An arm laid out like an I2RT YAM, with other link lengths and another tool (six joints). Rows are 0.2 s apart.
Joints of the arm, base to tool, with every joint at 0 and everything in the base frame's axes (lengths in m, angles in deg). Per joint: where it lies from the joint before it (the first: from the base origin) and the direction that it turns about. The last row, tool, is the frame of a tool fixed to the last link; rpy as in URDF.
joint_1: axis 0 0 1 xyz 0 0 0.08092
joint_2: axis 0 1 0 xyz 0.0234 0.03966 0.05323
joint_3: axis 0 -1 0 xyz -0.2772 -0.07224 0
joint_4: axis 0 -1 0 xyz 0.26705 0.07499 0.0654
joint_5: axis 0 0 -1 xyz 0.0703 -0.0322 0.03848
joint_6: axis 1 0 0 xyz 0.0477 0 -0.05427
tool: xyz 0.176 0.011 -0.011 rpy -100 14.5 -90
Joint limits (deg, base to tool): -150..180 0..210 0..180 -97..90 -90..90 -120..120
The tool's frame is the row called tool.
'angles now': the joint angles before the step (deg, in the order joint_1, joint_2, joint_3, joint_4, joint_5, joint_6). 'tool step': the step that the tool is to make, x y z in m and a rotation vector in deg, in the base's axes. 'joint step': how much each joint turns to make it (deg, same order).
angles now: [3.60, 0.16, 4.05, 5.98, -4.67, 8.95]
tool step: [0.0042, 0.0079, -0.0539, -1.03, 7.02, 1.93]
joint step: [0.02, 0.04, -3.77, -3.30, -1.97, -0.37]
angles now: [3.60, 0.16, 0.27, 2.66, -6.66, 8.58]
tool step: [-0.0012, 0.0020, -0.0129, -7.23, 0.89, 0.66]
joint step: [-0.01, -0.01, -0.01, -2.23, -0.88, -7.19]
